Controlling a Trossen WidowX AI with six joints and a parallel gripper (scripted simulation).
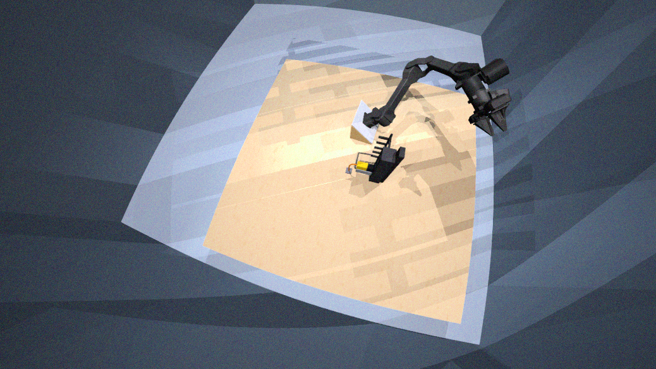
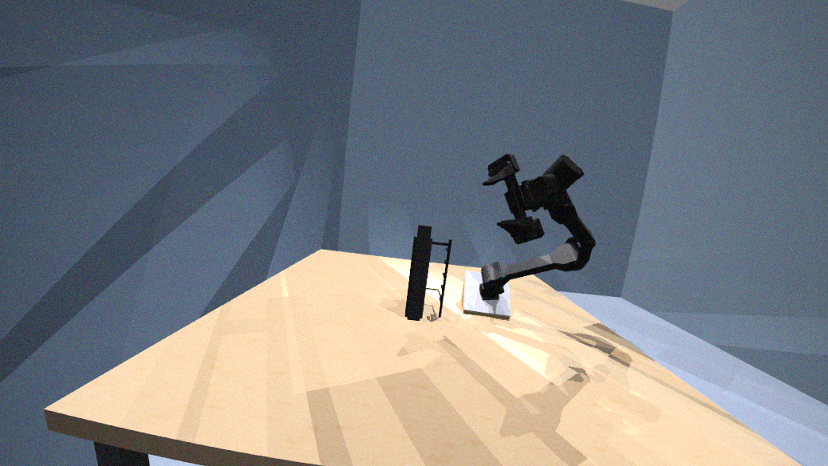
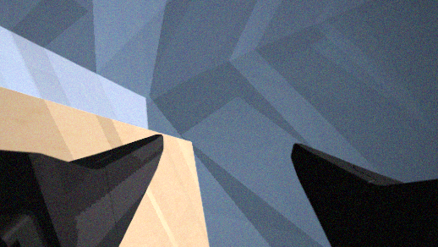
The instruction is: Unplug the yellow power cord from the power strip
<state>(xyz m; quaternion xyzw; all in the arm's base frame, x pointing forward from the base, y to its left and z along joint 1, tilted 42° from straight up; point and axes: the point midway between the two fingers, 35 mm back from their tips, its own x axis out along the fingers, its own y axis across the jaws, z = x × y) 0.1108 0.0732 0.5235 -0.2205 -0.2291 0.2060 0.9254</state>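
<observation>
Now: gripper tip 9 cm short of the yellow plug, 39 cm to the left of it and 28 cm above it.
</observation>
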